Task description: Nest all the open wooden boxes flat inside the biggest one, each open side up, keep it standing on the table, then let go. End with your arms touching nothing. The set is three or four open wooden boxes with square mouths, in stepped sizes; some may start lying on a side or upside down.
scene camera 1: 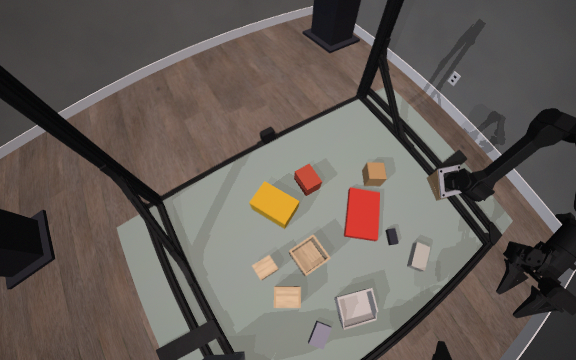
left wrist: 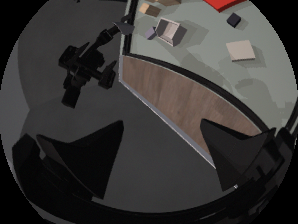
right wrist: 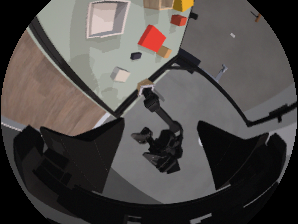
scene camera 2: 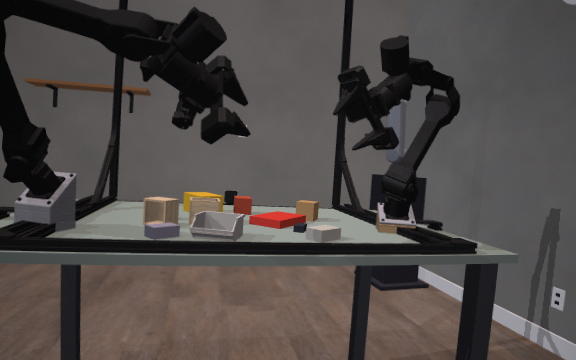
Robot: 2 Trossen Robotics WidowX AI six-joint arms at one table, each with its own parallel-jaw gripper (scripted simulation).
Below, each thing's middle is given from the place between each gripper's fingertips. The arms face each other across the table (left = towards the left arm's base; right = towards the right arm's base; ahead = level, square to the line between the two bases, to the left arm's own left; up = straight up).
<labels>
The middle-sized wooden box (scene camera 2: 153, 212) lies 260 mm behind my right hand, 130 mm to the right of it and 240 mm below it. Also, from my right hand: yellow block (scene camera 1: 277, 206): 490 mm behind, 10 mm to the right, 240 mm below; then grey bin (scene camera 2: 208, 225): 110 mm behind, 10 mm to the right, 250 mm below; then red slab (scene camera 1: 362, 216): 310 mm behind, 190 mm to the left, 260 mm below.
The grey bin lies 24 cm to the right of my left hand, 24 cm below it and 15 cm behind it. From my left hand the other things lie so: yellow block: 53 cm behind, 25 cm to the right, 24 cm below; middle-sized wooden box: 37 cm to the right, 31 cm behind, 23 cm below; red slab: 35 cm behind, 26 cm below, 5 cm to the right.
</labels>
